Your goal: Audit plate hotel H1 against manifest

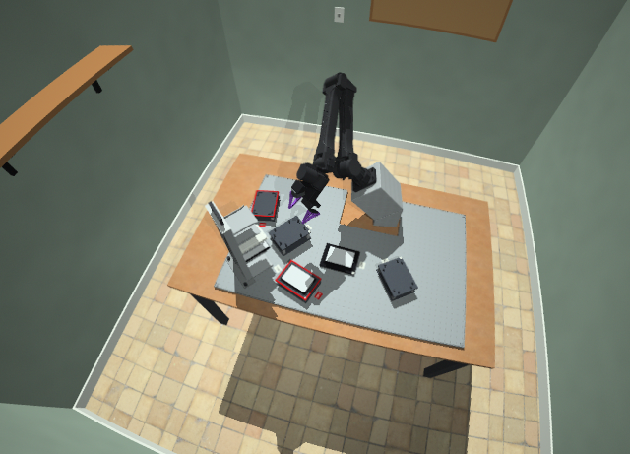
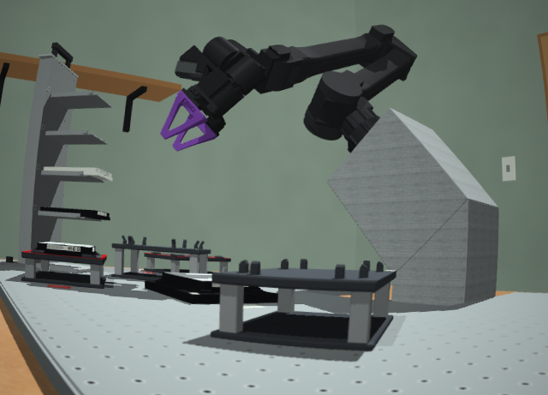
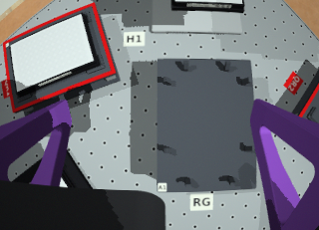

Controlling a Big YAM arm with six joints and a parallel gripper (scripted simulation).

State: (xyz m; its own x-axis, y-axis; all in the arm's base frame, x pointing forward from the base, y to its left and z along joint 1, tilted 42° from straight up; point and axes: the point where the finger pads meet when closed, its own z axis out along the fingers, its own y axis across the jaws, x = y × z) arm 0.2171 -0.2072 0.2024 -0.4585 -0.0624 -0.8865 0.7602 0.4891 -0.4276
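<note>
My gripper is now 100 mm short of the white well plate, 190 mm to the left of it and 60 mm above it. Also, from my hand: plate hotel H1: 150 mm ahead, 250 mm to the right, 40 mm below; regrip nest: 30 mm behind, 50 mm to the right, 190 mm below; RG deck label: 100 mm behind, 30 mm to the left, 250 mm below.
</note>
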